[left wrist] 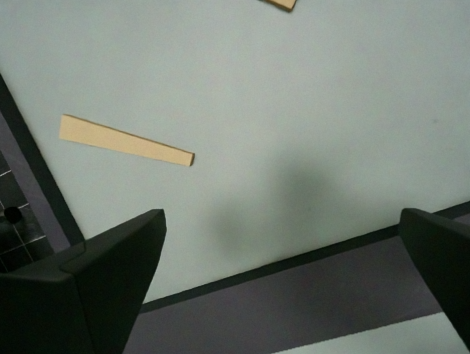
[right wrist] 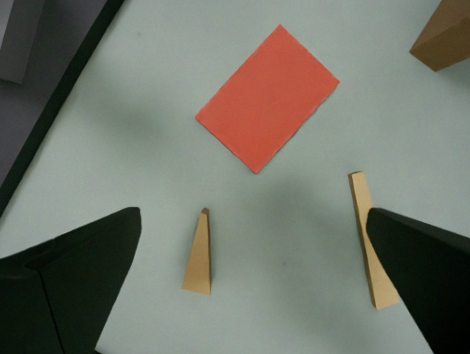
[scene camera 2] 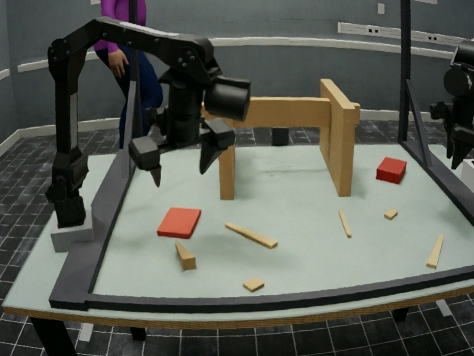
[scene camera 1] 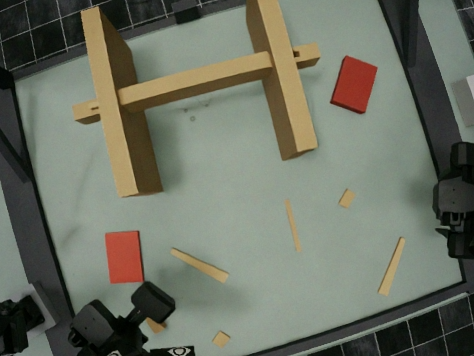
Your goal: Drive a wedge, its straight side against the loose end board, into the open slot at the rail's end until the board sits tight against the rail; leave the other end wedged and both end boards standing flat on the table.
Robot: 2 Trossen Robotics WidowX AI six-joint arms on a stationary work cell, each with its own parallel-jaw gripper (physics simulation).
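Places are measured from the left arm's base along level axes (x up, y ahead, z left), in centimetres.
Pixels of known places: left gripper, fingertip midpoint: (left wrist: 280, 219) (scene camera 2: 450, 163); right gripper, fingertip midpoint: (right wrist: 255, 218) (scene camera 2: 179, 179) (scene camera 1: 126, 308); right arm's base at its link origin: (scene camera 2: 71, 219) (scene camera 1: 26, 314).
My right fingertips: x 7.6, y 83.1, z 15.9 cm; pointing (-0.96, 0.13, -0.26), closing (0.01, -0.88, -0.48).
Note:
Ahead of a thing's pixels: the offset from my right fingertips to its top centre. "pt": to the spot under its first point.
The rail {dy -24.1, dx +5.9, dz -32.9 cm} (scene camera 1: 195, 80) (scene camera 2: 290, 112) spans two upright end boards, a left one {dy -10.1, dx +8.1, dz -33.8 cm} (scene camera 1: 112, 110) (scene camera 2: 226, 175) and a right one {dy -38.4, dx +8.1, dz -31.9 cm} (scene camera 1: 287, 85) (scene camera 2: 342, 150). Its slotted ends stick out past both; which slot is wedged is unclear. A short thick wedge {dy -0.2, dx -11.3, dz +5.9 cm} (scene camera 2: 186, 256) (right wrist: 199, 257), a long tapered piece {dy -12.7, dx -13.2, dz -1.5 cm} (scene camera 1: 200, 265) (scene camera 2: 251, 235), another tapered piece {dy -51.5, dx -13.2, dz +12.3 cm} (scene camera 1: 391, 266) (scene camera 2: 435, 251) (left wrist: 122, 141) and a thin strip {dy -33.5, dx -13.3, dz -3.3 cm} (scene camera 1: 293, 225) (scene camera 2: 345, 223) lie loose. My right gripper (scene camera 2: 180, 177) (right wrist: 255, 218) is open and empty above the table near the short wedge. My left gripper (left wrist: 280, 219) is open and empty at the right side.
A flat red block {dy +1.6, dx -12.7, dz -7.7 cm} (scene camera 1: 124, 256) (scene camera 2: 180, 222) (right wrist: 268, 99) lies at the left, a thicker red block {dy -54.9, dx -11.0, dz -26.8 cm} (scene camera 1: 354, 84) (scene camera 2: 391, 170) at the right. Small wooden blocks lie at the front {pt dy -12.2, dx -13.2, dz +14.9 cm} (scene camera 1: 221, 339) and right (scene camera 1: 347, 198). A dark frame (scene camera 2: 250, 303) borders the table.

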